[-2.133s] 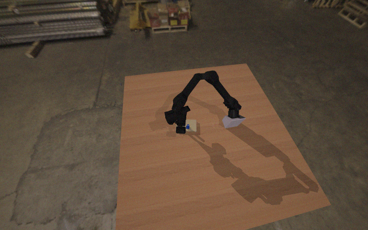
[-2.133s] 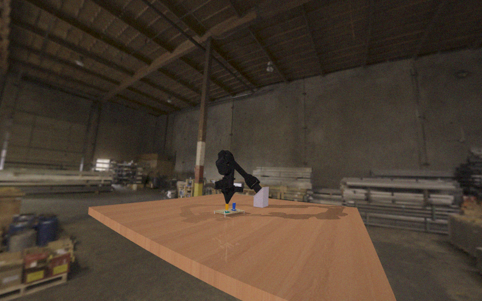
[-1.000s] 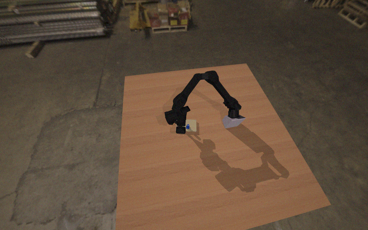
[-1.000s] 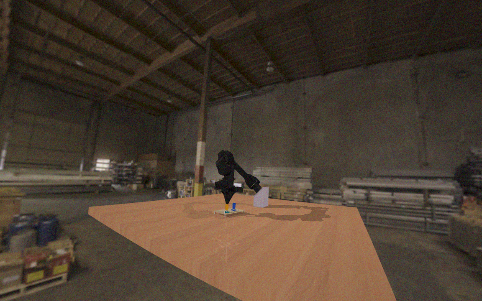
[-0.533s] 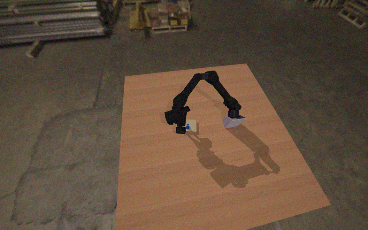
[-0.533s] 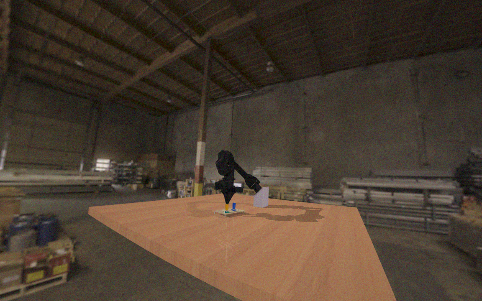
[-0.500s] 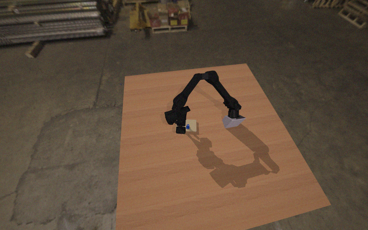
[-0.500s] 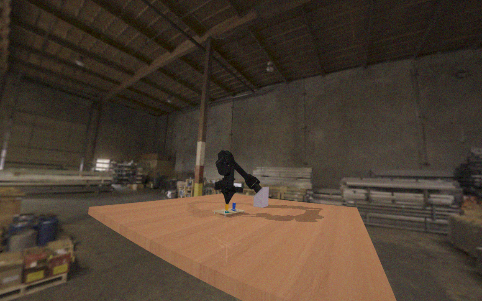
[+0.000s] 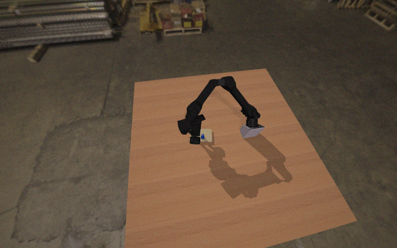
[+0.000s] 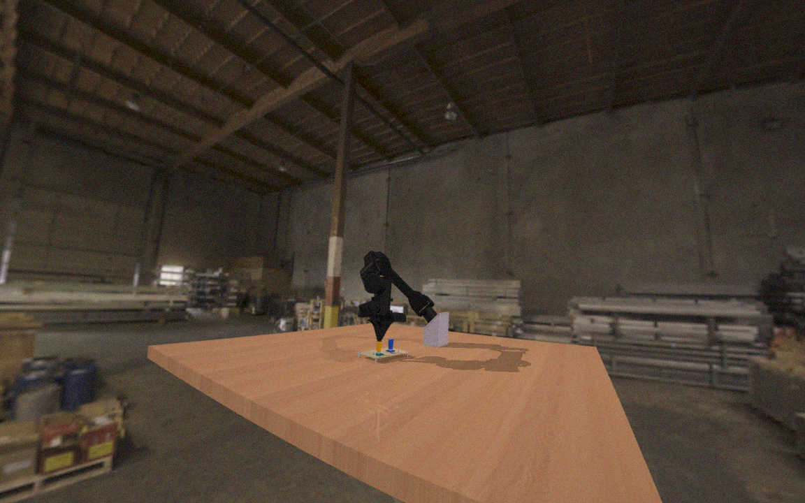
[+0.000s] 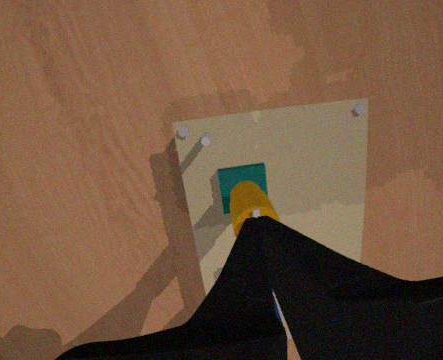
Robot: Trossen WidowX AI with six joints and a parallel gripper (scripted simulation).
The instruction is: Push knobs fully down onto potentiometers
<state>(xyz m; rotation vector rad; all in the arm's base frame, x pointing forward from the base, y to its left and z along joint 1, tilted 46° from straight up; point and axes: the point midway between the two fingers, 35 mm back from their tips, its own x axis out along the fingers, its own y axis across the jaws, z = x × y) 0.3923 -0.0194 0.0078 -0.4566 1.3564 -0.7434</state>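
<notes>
My gripper tip is 1 cm above the orange knob. Also, from my gripper tip: blue knob: 5 cm behind, 1 cm to the left, 1 cm below.
</notes>
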